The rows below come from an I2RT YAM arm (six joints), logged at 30 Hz.
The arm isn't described. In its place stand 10 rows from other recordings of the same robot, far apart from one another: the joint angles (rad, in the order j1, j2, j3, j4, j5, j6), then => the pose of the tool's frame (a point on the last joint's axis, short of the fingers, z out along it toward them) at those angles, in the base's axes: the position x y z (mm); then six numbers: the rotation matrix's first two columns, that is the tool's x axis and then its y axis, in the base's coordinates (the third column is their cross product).
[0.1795 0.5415 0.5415 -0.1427 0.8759 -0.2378] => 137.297 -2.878 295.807 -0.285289 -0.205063 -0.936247 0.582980 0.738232 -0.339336
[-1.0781 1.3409 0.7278 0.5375 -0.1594 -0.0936] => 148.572 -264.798 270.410 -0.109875 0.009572 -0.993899 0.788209 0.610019 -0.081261
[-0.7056 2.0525 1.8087 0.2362 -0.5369 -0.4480] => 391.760 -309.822 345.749 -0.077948 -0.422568 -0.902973 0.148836 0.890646 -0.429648
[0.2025 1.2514 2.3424 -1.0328 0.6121 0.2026] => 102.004 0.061 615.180 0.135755 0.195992 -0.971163 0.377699 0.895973 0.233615
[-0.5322 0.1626 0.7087 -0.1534 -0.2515 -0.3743] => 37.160 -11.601 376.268 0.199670 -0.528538 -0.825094 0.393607 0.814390 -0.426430
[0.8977 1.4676 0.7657 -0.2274 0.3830 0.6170] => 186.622 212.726 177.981 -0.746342 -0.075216 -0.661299 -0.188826 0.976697 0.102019
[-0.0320 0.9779 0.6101 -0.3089 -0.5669 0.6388] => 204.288 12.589 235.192 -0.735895 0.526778 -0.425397 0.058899 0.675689 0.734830
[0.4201 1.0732 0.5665 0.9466 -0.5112 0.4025] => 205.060 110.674 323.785 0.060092 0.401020 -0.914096 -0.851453 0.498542 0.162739
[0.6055 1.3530 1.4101 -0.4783 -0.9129 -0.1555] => 223.666 189.092 405.994 -0.186258 -0.244109 -0.951693 -0.982465 0.054588 0.178278
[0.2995 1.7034 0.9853 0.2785 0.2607 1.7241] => 362.897 102.455 213.037 0.000618 0.999556 0.029776 0.411363 -0.027394 0.911060
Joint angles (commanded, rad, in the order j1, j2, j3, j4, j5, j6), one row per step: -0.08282, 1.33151, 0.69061, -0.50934, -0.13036, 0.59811; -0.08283, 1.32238, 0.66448, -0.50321, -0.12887, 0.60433; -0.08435, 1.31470, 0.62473, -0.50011, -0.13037, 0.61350; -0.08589, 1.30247, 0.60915, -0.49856, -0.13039, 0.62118; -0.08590, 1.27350, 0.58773, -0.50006, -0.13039, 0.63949; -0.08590, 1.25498, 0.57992, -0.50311, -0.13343, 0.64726; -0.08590, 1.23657, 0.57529, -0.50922, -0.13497, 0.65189; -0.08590, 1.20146, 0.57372, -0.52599, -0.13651, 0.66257; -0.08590, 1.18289, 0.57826, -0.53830, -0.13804, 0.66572; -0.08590, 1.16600, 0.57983, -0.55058, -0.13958, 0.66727; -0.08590, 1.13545, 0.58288, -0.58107, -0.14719, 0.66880; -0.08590, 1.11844, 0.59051, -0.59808, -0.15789, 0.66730
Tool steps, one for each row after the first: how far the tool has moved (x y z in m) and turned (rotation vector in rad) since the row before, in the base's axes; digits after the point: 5 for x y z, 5 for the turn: -0.00512, 0.00037, -0.00500, 0.00209, 0.01154, -0.00625; -0.00828, 0.00040, -0.00906, 0.00739, 0.02964, -0.00933; -0.00368, -0.00002, -0.00167, 0.00307, 0.00255, -0.00860; -0.00588, 0.00050, -0.00017, 0.00643, -0.00424, -0.01686; -0.00272, 0.00034, 0.00130, 0.00514, -0.00711, -0.00598; -0.00238, 0.00026, 0.00194, 0.00258, -0.00730, -0.00364; -0.00368, 0.00037, 0.00532, 0.00428, -0.01575, -0.00910; -0.00133, 0.00017, 0.00410, 0.00178, -0.01056, -0.00222; -0.00187, 0.00022, 0.00293, 0.00152, -0.00612, -0.00075; -0.00429, 0.00064, 0.00491, 0.00726, -0.00353, 0.00184; -0.00145, 0.00050, 0.00442, 0.00834, -0.00860, 0.00591
